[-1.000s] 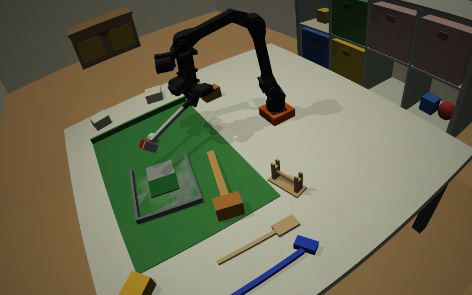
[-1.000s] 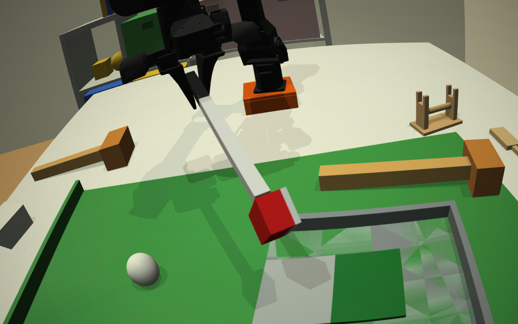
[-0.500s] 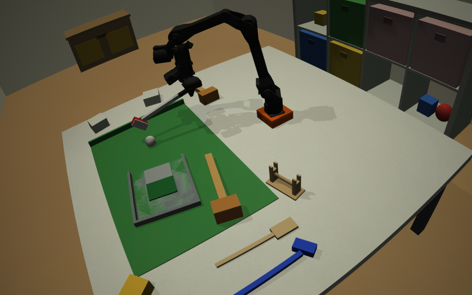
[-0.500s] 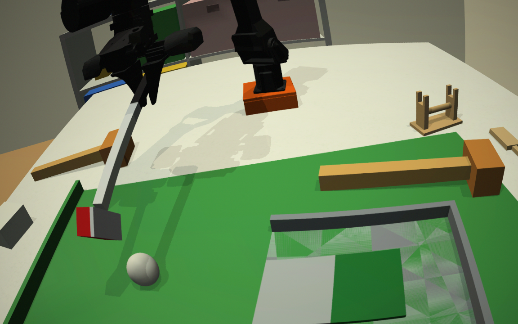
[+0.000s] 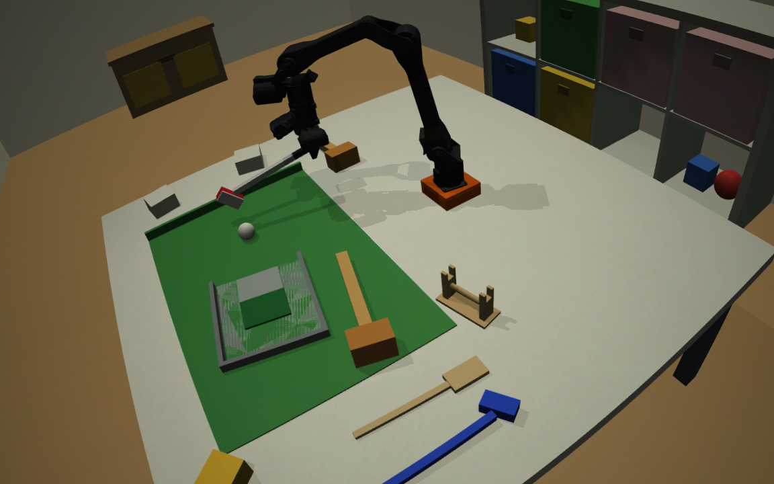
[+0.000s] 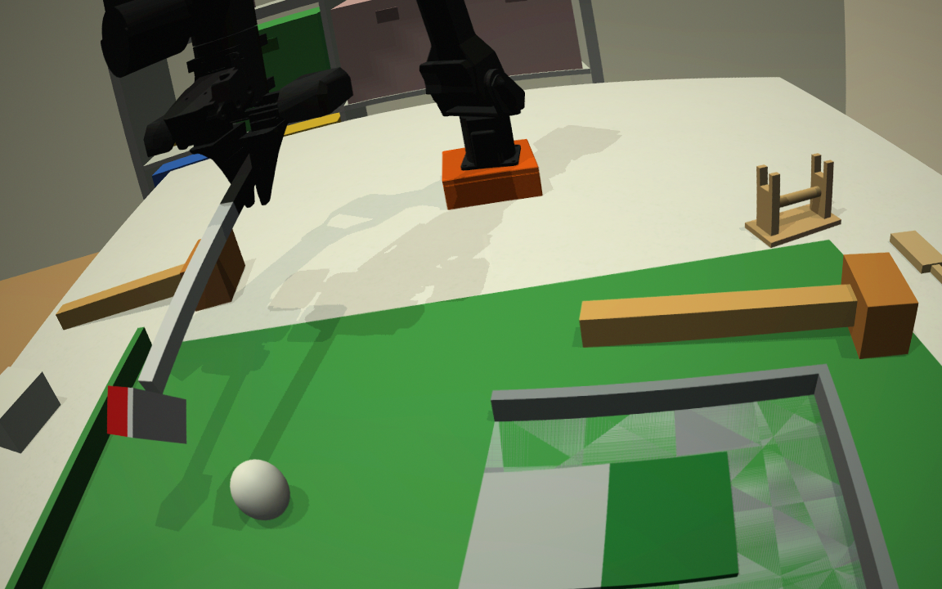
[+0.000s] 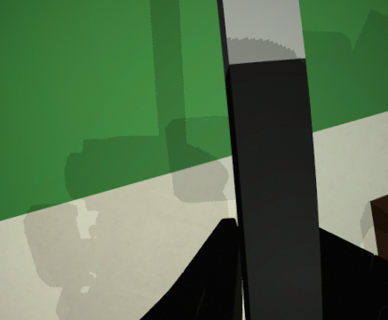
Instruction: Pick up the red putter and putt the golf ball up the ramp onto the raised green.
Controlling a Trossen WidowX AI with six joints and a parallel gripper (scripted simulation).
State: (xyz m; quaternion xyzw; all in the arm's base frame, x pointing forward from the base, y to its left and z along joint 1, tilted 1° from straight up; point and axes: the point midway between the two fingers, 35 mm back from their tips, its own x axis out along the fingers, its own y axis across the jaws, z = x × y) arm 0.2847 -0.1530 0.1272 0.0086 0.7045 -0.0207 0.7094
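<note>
My gripper tip is 120 mm short of the red putter. The rest, counted from my gripper tip: green mat 190 mm ahead, 200 mm to the left, 130 mm below; then back rail 250 mm ahead, 150 mm to the right, 120 mm below; then white golf ball 210 mm ahead, 50 mm to the left, 110 mm below.
</note>
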